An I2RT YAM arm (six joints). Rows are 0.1 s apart.
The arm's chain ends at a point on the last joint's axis. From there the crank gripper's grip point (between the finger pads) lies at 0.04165 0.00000 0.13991 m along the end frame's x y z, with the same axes.
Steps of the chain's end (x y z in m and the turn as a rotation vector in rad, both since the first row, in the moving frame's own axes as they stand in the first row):
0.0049, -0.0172, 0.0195, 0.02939, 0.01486, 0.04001
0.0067, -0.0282, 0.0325, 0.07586, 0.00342, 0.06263
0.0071, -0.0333, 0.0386, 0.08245, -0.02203, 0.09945
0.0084, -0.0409, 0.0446, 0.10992, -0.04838, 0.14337
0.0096, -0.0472, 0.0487, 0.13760, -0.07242, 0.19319
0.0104, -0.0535, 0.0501, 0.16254, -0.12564, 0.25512
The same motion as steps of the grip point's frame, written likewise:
0.0070, -0.0196, 0.0188, 0.02939, 0.01486, 0.04001
0.0074, -0.0362, 0.0321, 0.07586, 0.00342, 0.06263
0.0044, -0.0409, 0.0392, 0.08245, -0.02203, 0.09945
0.0023, -0.0508, 0.0459, 0.10992, -0.04838, 0.14337
0.0005, -0.0595, 0.0506, 0.13760, -0.07242, 0.19319
-0.0057, -0.0680, 0.0532, 0.16254, -0.12564, 0.25512

